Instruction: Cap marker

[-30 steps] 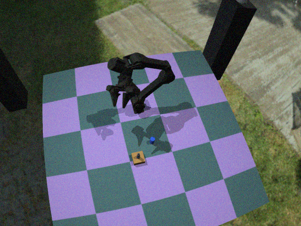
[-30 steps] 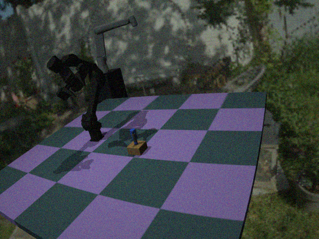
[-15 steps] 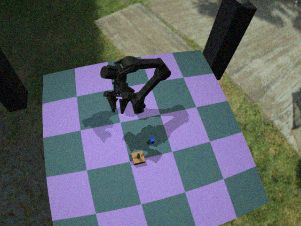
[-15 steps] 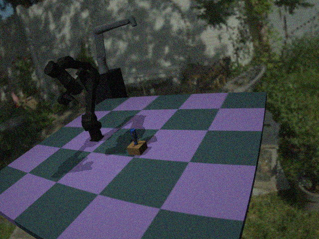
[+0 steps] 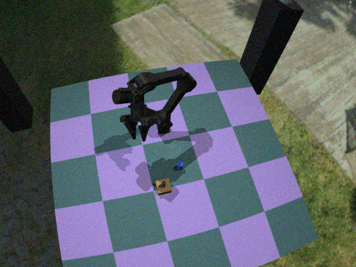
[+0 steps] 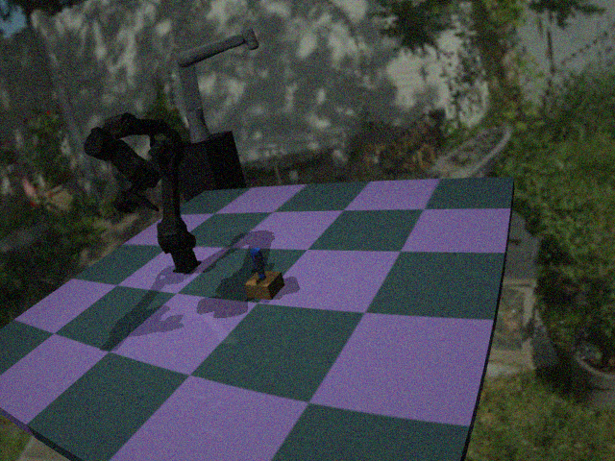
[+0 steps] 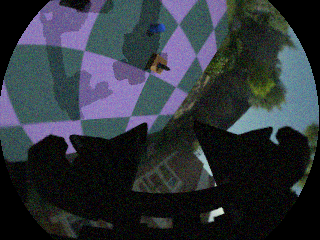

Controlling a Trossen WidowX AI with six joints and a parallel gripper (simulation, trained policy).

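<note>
My gripper tip is now 14 cm short of the dark marker, 8 cm to the right of it and 20 cm above it. Round my gripper tip: blue cap: 6 cm ahead, 18 cm to the left, 25 cm below; orange holder block: 14 cm ahead, 8 cm to the left, 25 cm below.
</note>
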